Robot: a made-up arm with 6 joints. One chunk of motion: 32 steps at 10 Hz.
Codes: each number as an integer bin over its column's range. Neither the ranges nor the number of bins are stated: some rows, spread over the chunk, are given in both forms.
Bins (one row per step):
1: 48 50 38 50 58 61
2: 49 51 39 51 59 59
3: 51 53 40 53 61 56
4: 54 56 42 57 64 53
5: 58 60 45 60 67 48
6: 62 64 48 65 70 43
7: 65 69 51 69 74 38
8: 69 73 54 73 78 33
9: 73 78 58 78 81 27
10: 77 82 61 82 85 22
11: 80 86 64 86 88 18
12: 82 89 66 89 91 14
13: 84 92 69 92 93 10
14: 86 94 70 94 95 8
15: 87 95 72 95 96 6
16: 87 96 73 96 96 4
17: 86 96 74 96 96 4
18: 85 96 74 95 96 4
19: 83 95 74 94 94 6
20: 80 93 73 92 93 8
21: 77 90 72 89 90 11
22: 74 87 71 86 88 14
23: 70 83 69 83 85 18
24: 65 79 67 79 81 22
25: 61 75 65 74 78 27
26: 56 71 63 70 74 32
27: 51 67 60 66 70 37
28: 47 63 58 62 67 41
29: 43 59 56 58 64 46
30: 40 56 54 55 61 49
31: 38 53 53 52 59 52
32: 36 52 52 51 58 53
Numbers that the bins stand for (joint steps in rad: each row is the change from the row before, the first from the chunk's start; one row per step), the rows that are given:
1: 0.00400 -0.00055 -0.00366 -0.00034 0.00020 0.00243
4: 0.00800 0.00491 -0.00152 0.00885 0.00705 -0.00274
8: 0.01800 0.02036 0.00491 0.02986 0.02303 -0.01567
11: 0.02533 0.03218 0.01026 0.04693 0.03444 -0.02536
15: 0.03000 0.04036 0.01455 0.05875 0.04358 -0.03312
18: 0.02867 0.04127 0.01562 0.05875 0.04358 -0.03441
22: 0.02133 0.03309 0.01401 0.04693 0.03444 -0.02795
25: 0.01267 0.02218 0.01080 0.03117 0.02303 -0.01955
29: 0.00067 0.00764 0.00598 0.01016 0.00705 -0.00726
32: -0.00400 0.00127 0.00384 0.00097 0.00020 -0.00274
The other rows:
2: 0.00467 0.00036 -0.00312 0.00097 0.00134 0.00114
3: 0.00600 0.00218 -0.00259 0.00360 0.00363 -0.00080
5: 0.01067 0.00855 0.00009 0.01279 0.01047 -0.00597
6: 0.01333 0.01218 0.00170 0.01935 0.01390 -0.00920
7: 0.01533 0.01673 0.00330 0.02461 0.01846 -0.01243
9: 0.02067 0.02491 0.00705 0.03642 0.02645 -0.01955
10: 0.02333 0.02855 0.00866 0.04168 0.03102 -0.02278
12: 0.02667 0.03491 0.01133 0.05087 0.03787 -0.02795
13: 0.02800 0.03764 0.01294 0.05481 0.04015 -0.03054
14: 0.02933 0.03945 0.01347 0.05743 0.04243 -0.03183
16: 0.03000 0.04127 0.01508 0.06006 0.04358 -0.03441
17: 0.02933 0.04127 0.01562 0.06006 0.04358 -0.03441
19: 0.02733 0.04036 0.01562 0.05743 0.04129 -0.03312
20: 0.02533 0.03855 0.01508 0.05481 0.04015 -0.03183
21: 0.02333 0.03582 0.01455 0.05087 0.03673 -0.02989
23: 0.01867 0.02945 0.01294 0.04299 0.03102 -0.02536
24: 0.01533 0.02582 0.01187 0.03774 0.02645 -0.02278
26: 0.00933 0.01855 0.00973 0.02592 0.01846 -0.01631
27: 0.00600 0.01491 0.00812 0.02067 0.01390 -0.01308
28: 0.00333 0.01127 0.00705 0.01541 0.01047 -0.01049
30: -0.00133 0.00491 0.00491 0.00622 0.00363 -0.00532
31: -0.00267 0.00218 0.00437 0.00228 0.00134 -0.00338

